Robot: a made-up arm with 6 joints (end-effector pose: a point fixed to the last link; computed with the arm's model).
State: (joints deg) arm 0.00 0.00 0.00 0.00 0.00 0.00
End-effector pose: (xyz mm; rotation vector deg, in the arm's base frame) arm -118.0 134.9 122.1 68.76 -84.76 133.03
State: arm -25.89 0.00 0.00 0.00 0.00 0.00
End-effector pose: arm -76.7 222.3 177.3 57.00 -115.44 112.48
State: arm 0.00 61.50 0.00 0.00 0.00 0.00
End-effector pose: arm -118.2 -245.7 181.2 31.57 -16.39 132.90
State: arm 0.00 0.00 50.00 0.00 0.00 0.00
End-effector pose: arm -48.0 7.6 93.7 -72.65 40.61 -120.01
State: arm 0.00 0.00 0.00 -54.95 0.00 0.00
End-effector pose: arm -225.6 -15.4 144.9 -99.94 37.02 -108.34
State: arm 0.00 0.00 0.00 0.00 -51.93 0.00
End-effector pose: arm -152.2 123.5 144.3 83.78 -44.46 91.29
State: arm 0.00 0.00 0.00 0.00 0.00 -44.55
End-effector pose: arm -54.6 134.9 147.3 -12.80 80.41 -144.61
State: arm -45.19 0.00 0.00 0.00 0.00 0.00
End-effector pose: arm -35.6 262.9 237.3 46.48 -134.57 93.69
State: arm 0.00 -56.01 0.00 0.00 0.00 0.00
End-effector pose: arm -211.2 360.4 378.2 -74.64 114.25 -73.43
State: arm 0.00 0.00 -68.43 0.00 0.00 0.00
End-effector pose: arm -17.0 296.2 172.9 24.28 -88.27 71.44
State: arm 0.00 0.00 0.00 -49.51 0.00 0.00
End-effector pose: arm -222.1 3.2 141.7 -98.64 42.16 -112.49
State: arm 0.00 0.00 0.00 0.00 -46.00 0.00
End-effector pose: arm -149.2 123.9 140.3 82.95 -48.87 96.22
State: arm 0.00 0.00 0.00 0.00 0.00 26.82
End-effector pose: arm -158.5 134.9 132.2 91.69 -74.75 106.43
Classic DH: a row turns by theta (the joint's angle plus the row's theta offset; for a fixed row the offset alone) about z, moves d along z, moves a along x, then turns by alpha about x. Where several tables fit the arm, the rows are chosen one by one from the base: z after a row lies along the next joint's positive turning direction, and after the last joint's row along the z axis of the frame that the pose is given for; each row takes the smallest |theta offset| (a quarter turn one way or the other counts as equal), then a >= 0, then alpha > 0; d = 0 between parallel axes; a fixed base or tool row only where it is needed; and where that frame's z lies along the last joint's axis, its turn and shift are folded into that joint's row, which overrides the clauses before.
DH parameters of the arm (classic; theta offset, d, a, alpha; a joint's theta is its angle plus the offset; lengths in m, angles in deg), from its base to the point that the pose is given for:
base (fixed): 86.08 0.3121 0.0291 -57.47
joint 1: 8.3 0.2578 -0.0522 -50.7
joint 2: -22.29 -0.2554 0.0307 102.14
joint 3: 78.48 0.029 0.064 -154.94
joint 4: -32.64 0.3523 -0.0025 94.55
joint 5: -61.6 -0.1626 0.0372 149.07
joint 6: 9.17 -0.0201 -0.0842 -144.39
tool (fixed): 29.33 -0.0545 0 0

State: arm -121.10 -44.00 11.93 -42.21 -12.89 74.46
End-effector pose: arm -54.5 183.7 530.2 -51.58 103.18 -46.83
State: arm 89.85 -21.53 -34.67 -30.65 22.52 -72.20
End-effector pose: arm -246.5 -20.8 181.7 -38.10 24.33 -108.23
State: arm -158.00 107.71 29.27 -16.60 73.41 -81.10
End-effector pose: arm -299.9 277.2 286.9 -100.17 -107.70 69.20
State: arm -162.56 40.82 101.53 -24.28 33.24 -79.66
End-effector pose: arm 7.0 273.5 176.0 121.84 59.86 -25.15
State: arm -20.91 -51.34 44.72 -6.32 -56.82 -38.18
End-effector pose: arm -38.1 323.5 317.7 -35.63 76.84 -104.30
